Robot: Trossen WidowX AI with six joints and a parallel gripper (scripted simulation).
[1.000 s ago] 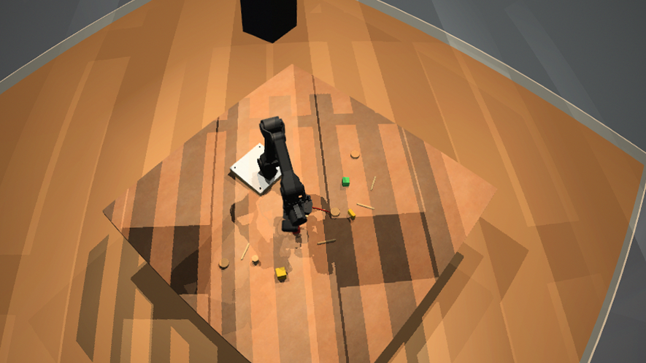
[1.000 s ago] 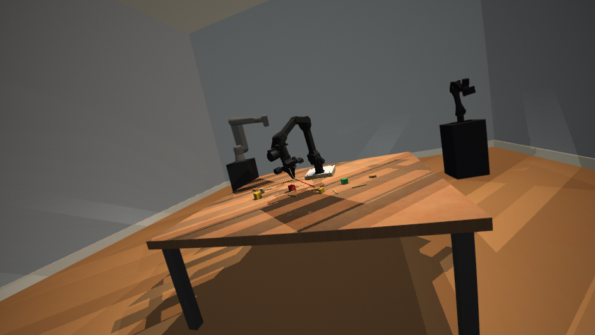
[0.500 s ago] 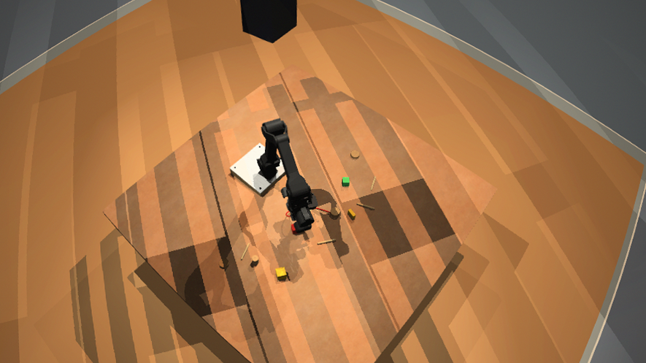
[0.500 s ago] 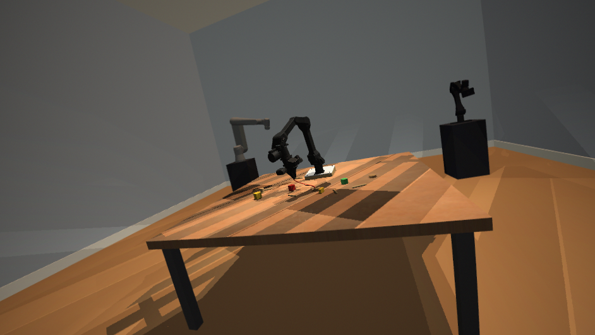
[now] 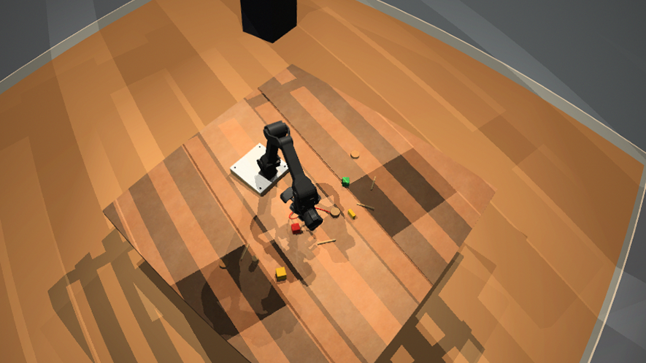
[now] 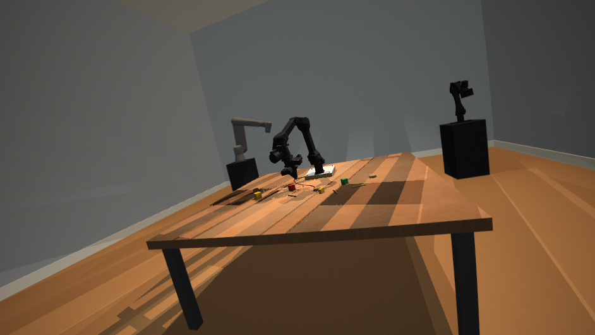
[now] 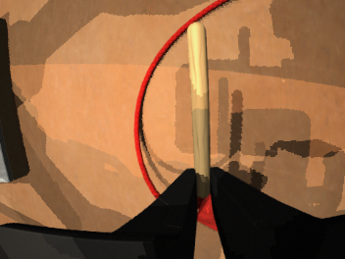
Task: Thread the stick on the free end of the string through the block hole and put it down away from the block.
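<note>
Now: gripper tip 4 cm to the left of the red block and 5 cm above it. The rest, counted from my gripper tip: thin wooden stick 1 cm to the left; green cube 4 cm ahead, 28 cm to the left, 5 cm below; round wooden button 9 cm ahead, 12 cm to the left, 6 cm below.
</note>
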